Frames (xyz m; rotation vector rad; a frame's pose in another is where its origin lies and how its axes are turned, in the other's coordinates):
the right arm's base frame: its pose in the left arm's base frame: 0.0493 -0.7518 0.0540 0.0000 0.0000 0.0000
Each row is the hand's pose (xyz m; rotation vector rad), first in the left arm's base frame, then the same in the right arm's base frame.
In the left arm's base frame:
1: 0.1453 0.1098 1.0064 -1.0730 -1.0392 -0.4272
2: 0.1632 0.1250 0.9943 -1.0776 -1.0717 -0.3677
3: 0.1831 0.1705 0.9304 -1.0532 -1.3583 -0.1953
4: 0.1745 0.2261 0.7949 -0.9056 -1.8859 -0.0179
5: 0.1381 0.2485 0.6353 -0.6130 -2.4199 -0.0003
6: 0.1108 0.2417 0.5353 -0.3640 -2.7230 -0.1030
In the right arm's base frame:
1: 0.0960 0.8616 0.9524 -1.0730 -1.0392 -0.4272
2: 0.1139 0.8768 0.9403 -1.0776 -1.0717 -0.3677
3: 0.1338 0.9223 0.8764 -1.0532 -1.3583 -0.1953
4: 0.1252 0.9779 0.7409 -0.9056 -1.8859 -0.0179
5: 0.0888 1.0003 0.5813 -0.6130 -2.4199 -0.0003
6: 0.0615 0.9935 0.4813 -0.3640 -2.7230 -0.1030

